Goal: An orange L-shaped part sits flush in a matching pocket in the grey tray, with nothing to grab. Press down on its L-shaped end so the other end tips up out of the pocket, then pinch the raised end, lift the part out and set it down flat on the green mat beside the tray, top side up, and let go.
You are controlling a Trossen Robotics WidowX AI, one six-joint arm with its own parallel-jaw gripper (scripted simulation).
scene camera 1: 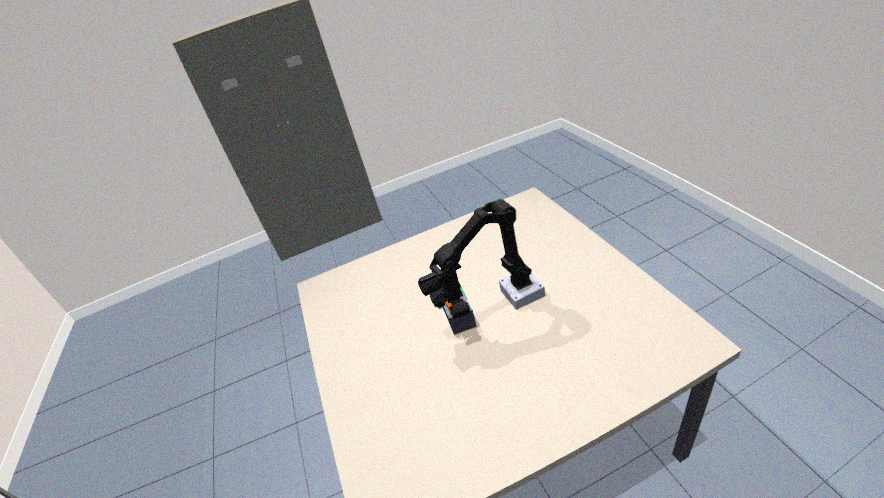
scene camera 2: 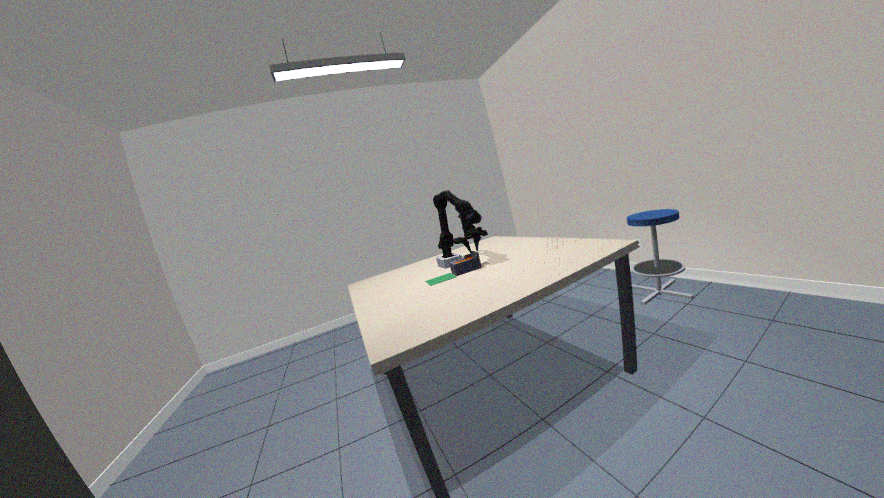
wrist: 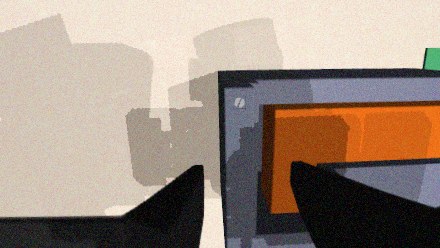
Labels:
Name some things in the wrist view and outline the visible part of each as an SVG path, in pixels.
The gripper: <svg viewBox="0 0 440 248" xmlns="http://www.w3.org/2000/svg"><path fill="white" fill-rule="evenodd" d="M203 165L193 165L147 200L122 215L1 217L0 248L199 248L204 220ZM292 162L289 179L290 186L300 215L304 220L304 225L316 248L440 248L440 206L431 207L395 194L389 194L302 161Z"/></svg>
An orange L-shaped part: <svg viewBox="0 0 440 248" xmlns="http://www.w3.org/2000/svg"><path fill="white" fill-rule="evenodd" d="M440 101L264 104L261 188L268 203L270 214L299 213L289 181L290 168L294 161L302 161L317 167L317 164L325 162L407 160L440 157Z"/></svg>

